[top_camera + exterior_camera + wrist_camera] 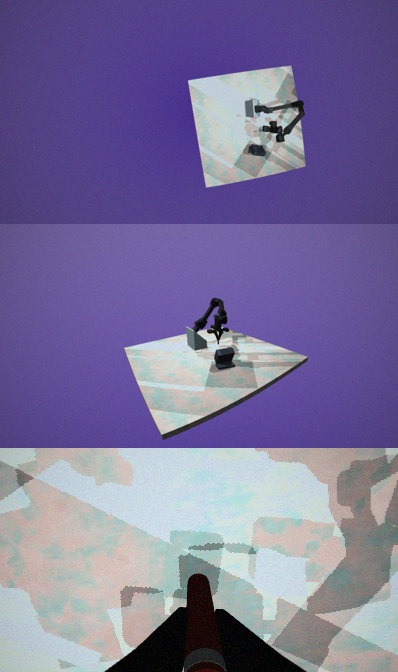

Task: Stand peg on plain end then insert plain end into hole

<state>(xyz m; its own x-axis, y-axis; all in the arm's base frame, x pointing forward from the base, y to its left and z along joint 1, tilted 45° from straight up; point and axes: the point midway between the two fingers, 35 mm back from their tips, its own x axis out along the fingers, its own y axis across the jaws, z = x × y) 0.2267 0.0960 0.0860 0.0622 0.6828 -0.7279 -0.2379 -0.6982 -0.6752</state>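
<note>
My gripper tip is 24 cm short of the sloped grey panel, 10 cm to the left of it and 4 cm above it. Round my gripper tip: red peg: 2 cm above.
</note>
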